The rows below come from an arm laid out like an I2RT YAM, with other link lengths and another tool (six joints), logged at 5 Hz.
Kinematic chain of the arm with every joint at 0, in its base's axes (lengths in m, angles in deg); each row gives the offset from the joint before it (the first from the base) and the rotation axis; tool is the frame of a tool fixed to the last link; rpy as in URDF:
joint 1: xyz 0 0 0.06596 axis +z
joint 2: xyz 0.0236 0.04 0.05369 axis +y
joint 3: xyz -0.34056 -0.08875 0 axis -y
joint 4: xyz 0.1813 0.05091 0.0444 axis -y
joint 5: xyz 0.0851 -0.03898 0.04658 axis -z
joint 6: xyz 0.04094 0 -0.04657 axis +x
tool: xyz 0.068 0.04 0.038 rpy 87 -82.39 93.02
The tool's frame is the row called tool.
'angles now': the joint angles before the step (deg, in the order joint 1, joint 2, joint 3, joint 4, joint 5, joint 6). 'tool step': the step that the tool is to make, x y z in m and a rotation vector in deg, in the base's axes. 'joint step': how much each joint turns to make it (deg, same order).
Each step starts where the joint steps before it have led.
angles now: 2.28, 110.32, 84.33, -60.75, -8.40, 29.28
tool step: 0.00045, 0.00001, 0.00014, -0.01, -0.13, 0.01
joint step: 0.00, 0.01, 0.01, 0.12, 0.01, -0.01
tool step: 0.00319, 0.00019, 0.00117, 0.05, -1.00, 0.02
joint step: 0.00, -0.01, -0.01, 1.00, -0.01, -0.02
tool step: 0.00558, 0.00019, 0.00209, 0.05, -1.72, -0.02
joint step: 0.00, 0.00, 0.00, 1.72, 0.02, 0.02
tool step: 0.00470, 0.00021, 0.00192, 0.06, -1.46, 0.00
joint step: 0.00, 0.01, 0.01, 1.46, 0.00, 0.00
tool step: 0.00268, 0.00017, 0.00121, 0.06, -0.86, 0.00
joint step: 0.00, -0.01, -0.01, 0.86, -0.02, 0.01
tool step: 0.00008, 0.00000, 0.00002, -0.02, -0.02, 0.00
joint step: 0.01, 0.00, 0.01, 0.02, 0.02, 0.00
